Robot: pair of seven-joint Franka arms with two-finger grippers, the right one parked.
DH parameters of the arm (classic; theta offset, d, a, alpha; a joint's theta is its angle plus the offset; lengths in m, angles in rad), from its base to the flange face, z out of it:
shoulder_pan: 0 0.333 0 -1.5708
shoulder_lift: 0 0 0 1.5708
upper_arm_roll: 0 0.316 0.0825 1.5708
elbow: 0 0 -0.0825 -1.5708
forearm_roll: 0 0.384 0 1.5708
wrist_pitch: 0 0 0.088 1.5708
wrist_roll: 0 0.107 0 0
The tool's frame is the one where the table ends.
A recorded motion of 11 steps. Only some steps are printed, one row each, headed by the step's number.
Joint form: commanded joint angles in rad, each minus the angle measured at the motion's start. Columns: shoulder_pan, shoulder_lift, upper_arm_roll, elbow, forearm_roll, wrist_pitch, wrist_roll.
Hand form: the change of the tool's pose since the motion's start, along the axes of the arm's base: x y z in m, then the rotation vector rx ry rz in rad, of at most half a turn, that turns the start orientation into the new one. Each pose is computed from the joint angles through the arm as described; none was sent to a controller.
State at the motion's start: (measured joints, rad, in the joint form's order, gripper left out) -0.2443 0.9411 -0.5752 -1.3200 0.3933 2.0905 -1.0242
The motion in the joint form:
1: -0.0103 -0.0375 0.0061 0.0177 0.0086 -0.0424 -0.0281
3: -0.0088 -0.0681 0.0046 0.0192 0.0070 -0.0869 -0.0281
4: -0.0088 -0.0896 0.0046 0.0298 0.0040 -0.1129 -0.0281
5: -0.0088 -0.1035 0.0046 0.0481 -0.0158 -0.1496 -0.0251
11: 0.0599 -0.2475 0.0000 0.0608 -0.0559 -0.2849 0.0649
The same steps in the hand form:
1: 0.0033 -0.0007 0.0275 0.0247 -0.0265 0.0203
3: 0.0027 0.0024 0.0456 0.0471 -0.0264 0.0183
4: 0.0048 0.0041 0.0624 0.0534 -0.0354 0.0224
5: 0.0067 0.0063 0.0767 0.0549 -0.0236 0.0322
11: 0.0226 0.0543 0.1695 0.0759 -0.0510 0.0198

